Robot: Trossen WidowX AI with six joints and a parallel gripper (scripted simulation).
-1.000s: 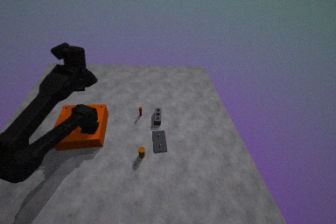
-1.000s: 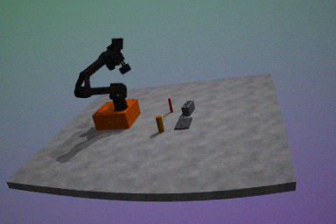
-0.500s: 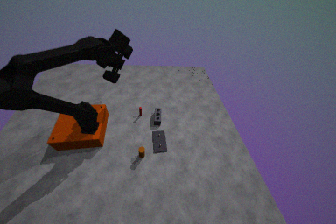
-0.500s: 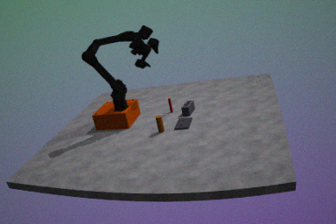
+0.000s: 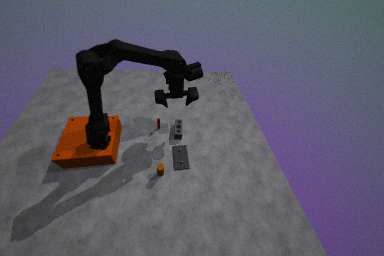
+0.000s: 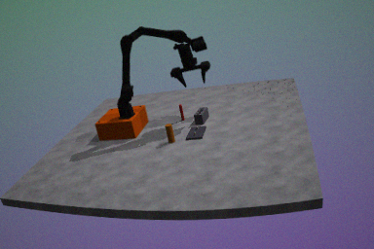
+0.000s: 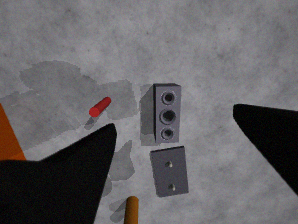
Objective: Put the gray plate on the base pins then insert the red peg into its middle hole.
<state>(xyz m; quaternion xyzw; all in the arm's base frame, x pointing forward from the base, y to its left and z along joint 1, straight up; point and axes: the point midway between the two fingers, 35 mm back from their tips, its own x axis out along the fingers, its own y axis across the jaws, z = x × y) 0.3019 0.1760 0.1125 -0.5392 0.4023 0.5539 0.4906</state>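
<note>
Right now the gray plate is 13 cm below my gripper tip, 4 cm to the right of it and 2 cm ahead of it. Also, from my gripper tip: red peg: 13 cm below, 9 cm behind, 2 cm to the right; then orange cylinder: 26 cm to the right, 13 cm below, 4 cm behind; then dark base: 18 cm to the right, 16 cm below, 4 cm ahead.
</note>
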